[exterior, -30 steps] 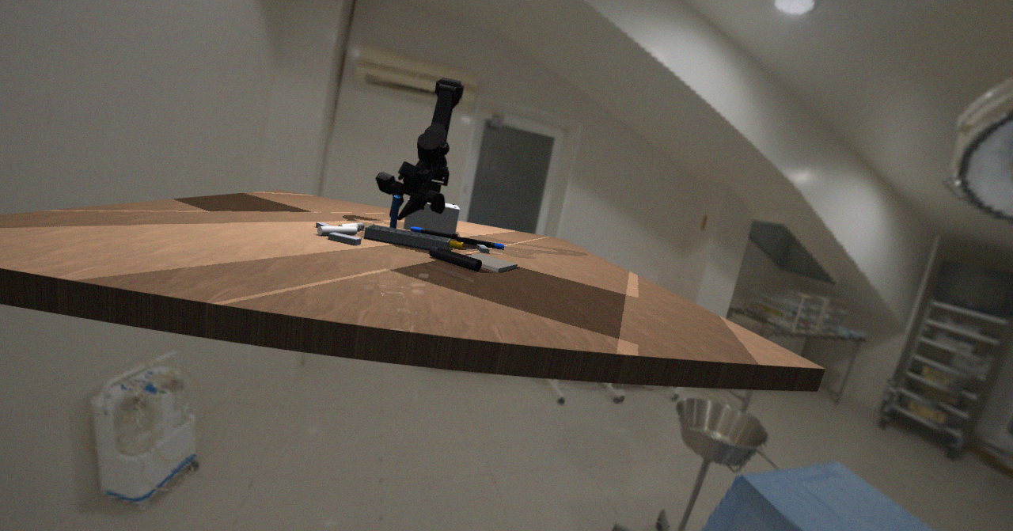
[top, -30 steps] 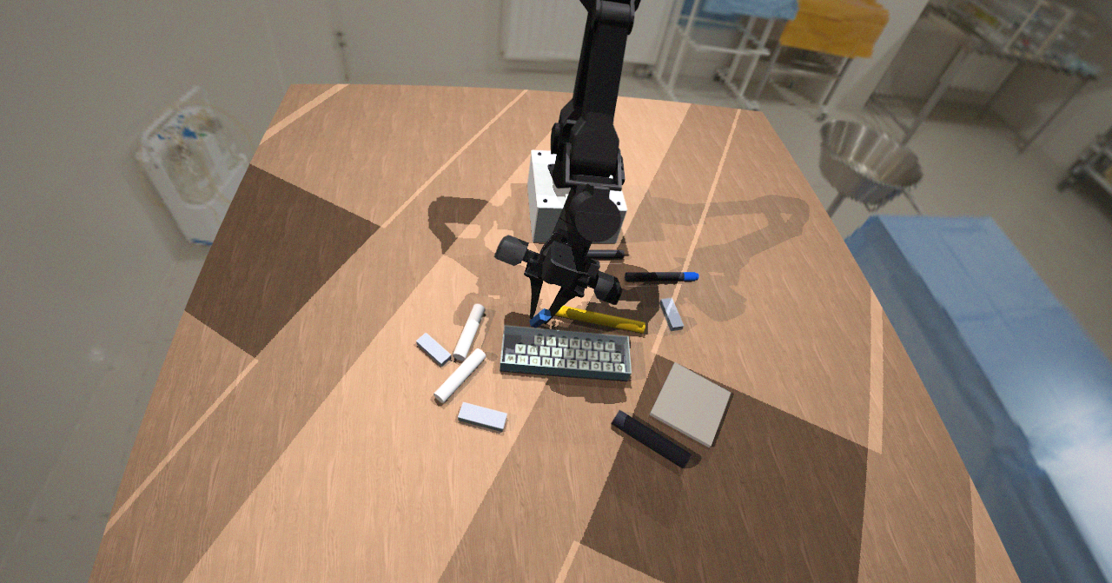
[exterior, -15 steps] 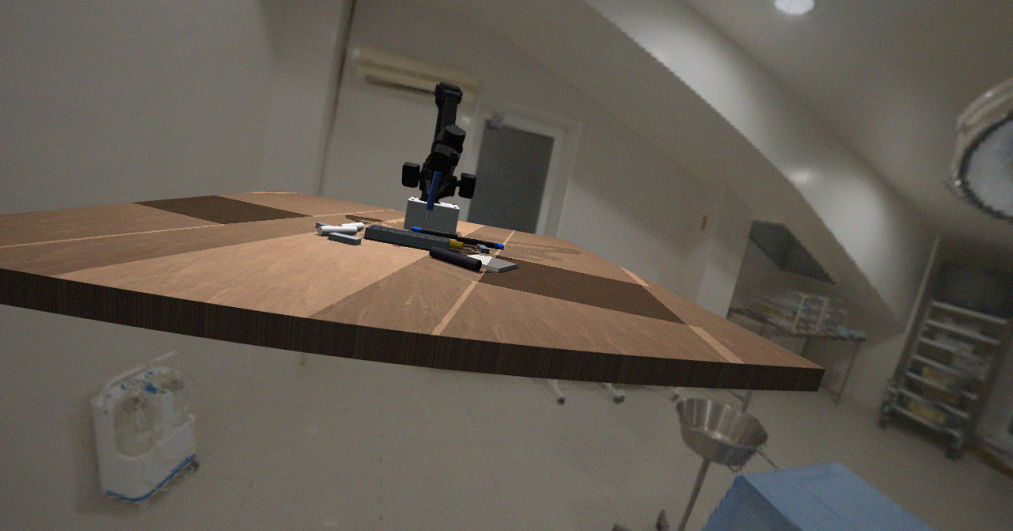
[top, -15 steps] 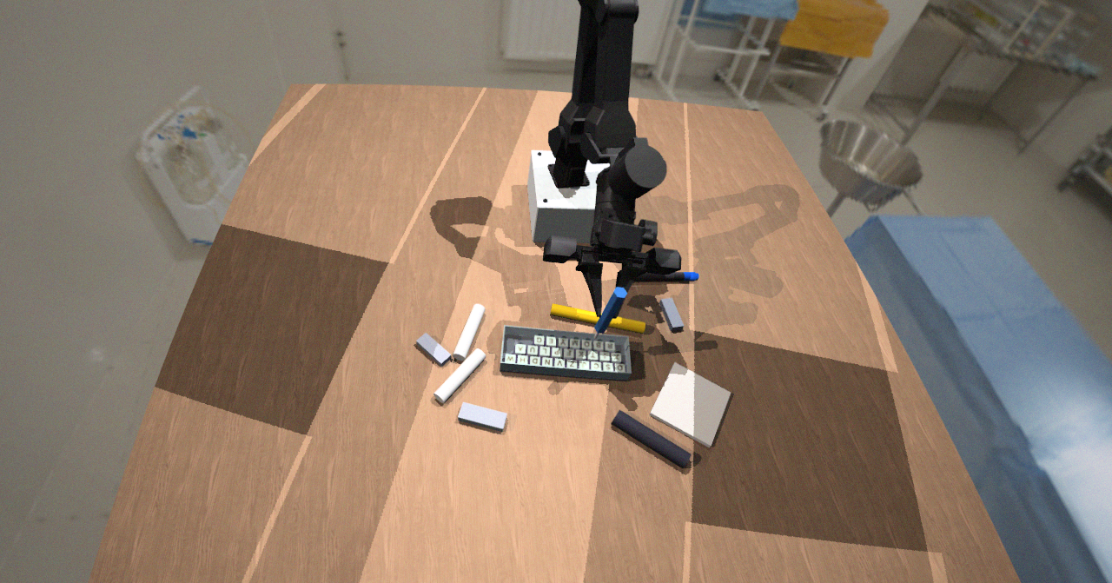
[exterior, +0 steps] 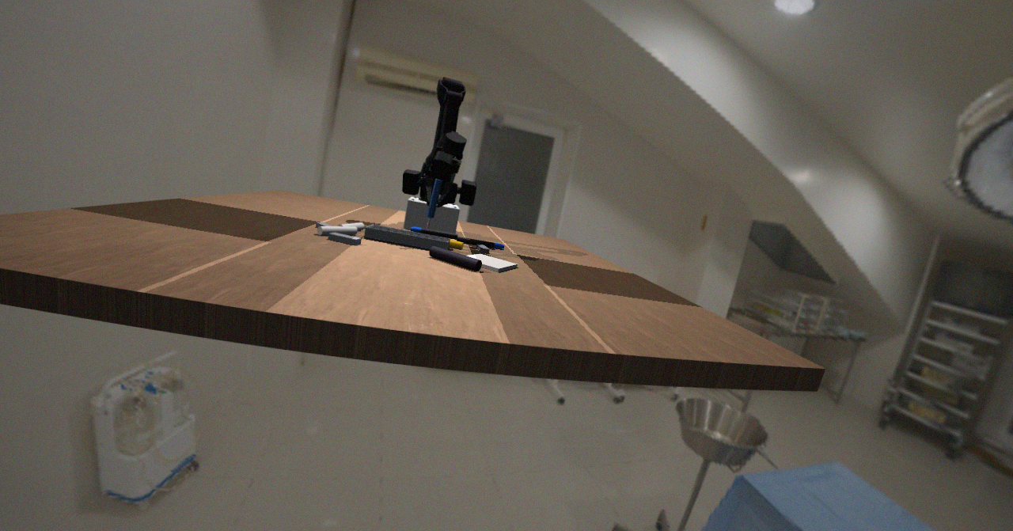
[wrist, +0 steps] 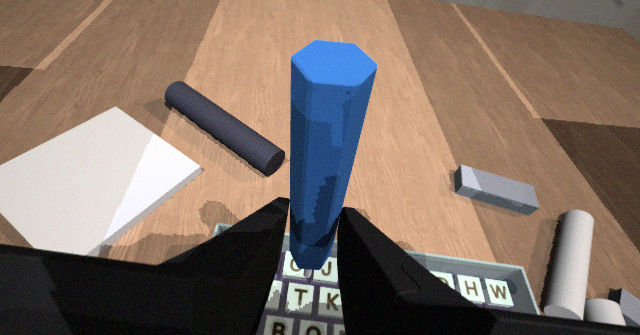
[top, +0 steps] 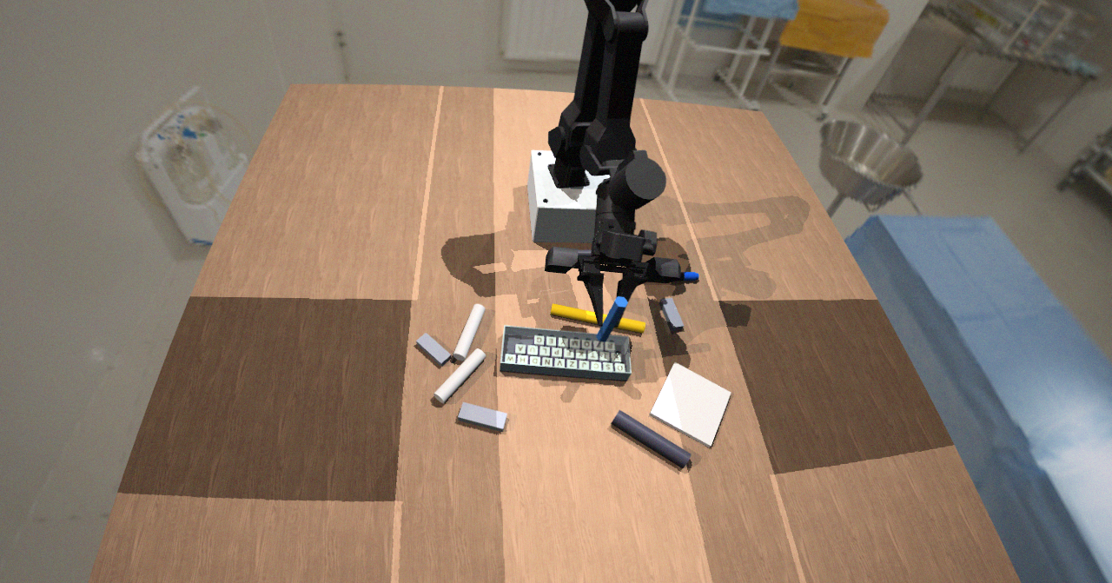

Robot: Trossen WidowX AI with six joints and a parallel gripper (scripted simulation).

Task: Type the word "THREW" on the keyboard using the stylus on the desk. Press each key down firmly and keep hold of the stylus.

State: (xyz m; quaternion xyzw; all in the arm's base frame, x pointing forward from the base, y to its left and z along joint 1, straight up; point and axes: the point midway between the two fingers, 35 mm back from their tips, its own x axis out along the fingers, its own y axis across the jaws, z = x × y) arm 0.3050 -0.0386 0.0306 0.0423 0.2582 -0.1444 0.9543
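The yellow pen lies 70 mm behind my gripper tip, 30 mm to the left of it and 100 mm below it. The rest, counted from my gripper tip: blue stylus: 20 mm below; dark cylinder: 140 mm ahead, 40 mm to the left, 90 mm below; white pad: 110 mm ahead, 130 mm to the left, 100 mm below.
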